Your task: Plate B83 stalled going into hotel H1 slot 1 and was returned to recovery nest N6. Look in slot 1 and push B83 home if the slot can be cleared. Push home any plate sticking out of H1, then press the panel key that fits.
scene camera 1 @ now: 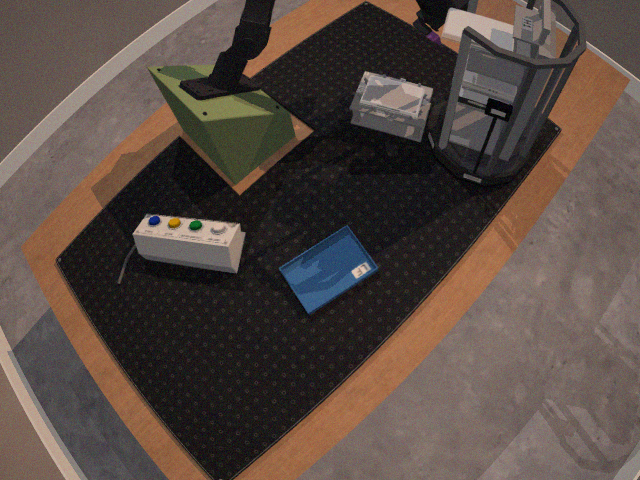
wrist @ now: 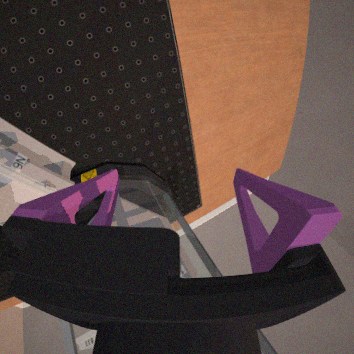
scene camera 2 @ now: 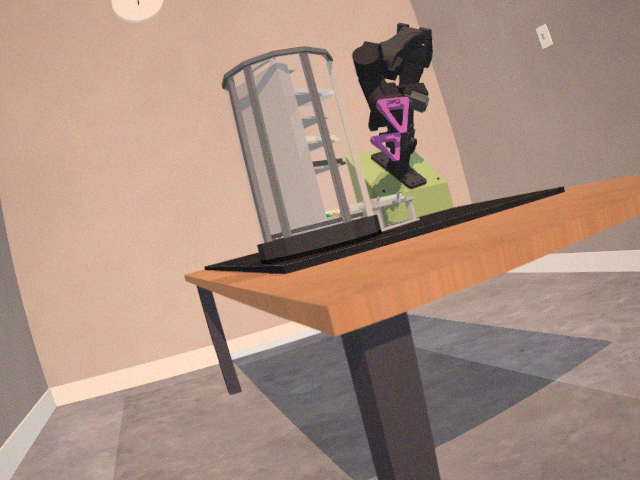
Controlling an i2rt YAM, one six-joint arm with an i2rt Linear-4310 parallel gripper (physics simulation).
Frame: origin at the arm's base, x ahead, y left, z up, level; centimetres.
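Seen in the pictures: gripper, fingertip midpoint: [wrist: 176,175] [scene camera 2: 399,147]; arm's base, origin of the base link: [scene camera 1: 221,87] [scene camera 2: 398,170].
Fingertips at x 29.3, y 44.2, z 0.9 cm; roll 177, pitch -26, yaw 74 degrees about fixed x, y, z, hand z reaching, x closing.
Offsets run from my fingertips to a thing's top centre. "spot": to the spot under its first point. Level surfaces: height alone.
My gripper [scene camera 2: 391,127] [wrist: 176,175] has two purple fingers, wide apart with nothing between them; it is up in the air near the hotel and nest. A clear-topped plate @[dx -3.0, dy -19.6, dz -8.5 cm] [scene camera 1: 395,95] lies on the pale recovery nest @[dx -3.0, dy -19.6, dz -8.4 cm] [scene camera 1: 387,126] [scene camera 2: 412,209]; the nest's N6 label @[spot: dx -4.1, dy -14.0, dz -10.0 cm] [wrist: 20,161] shows in the wrist view. The hotel tower [scene camera 1: 467,98] [scene camera 2: 292,149] stands in a grey barred frame, with pale shelves sticking out from its face. Slot 1's inside and the plate codes cannot be read. The white key panel @[dx -15.2, dy -71.4, dz -7.6 cm] [scene camera 1: 186,250] has blue, yellow, green and white keys.
A blue tray @[dx +9.9, dy -57.2, dz -14.2 cm] [scene camera 1: 328,268] marked LF lies on the black mat @[dz -16.0 cm] [scene camera 1: 258,361]. The green arm base [scene camera 1: 232,134] stands behind the panel. A black sign @[spot: dx +21.0, dy -24.0, dz +11.7 cm] [scene camera 1: 498,108] on a thin post stands before the hotel. A yellow tag @[spot: dx +4.4, dy -10.1, dz -13.5 cm] [wrist: 88,176] is on the hotel's base @[spot: dx +21.7, dy -0.4, dz -13.9 cm] [scene camera 2: 320,240].
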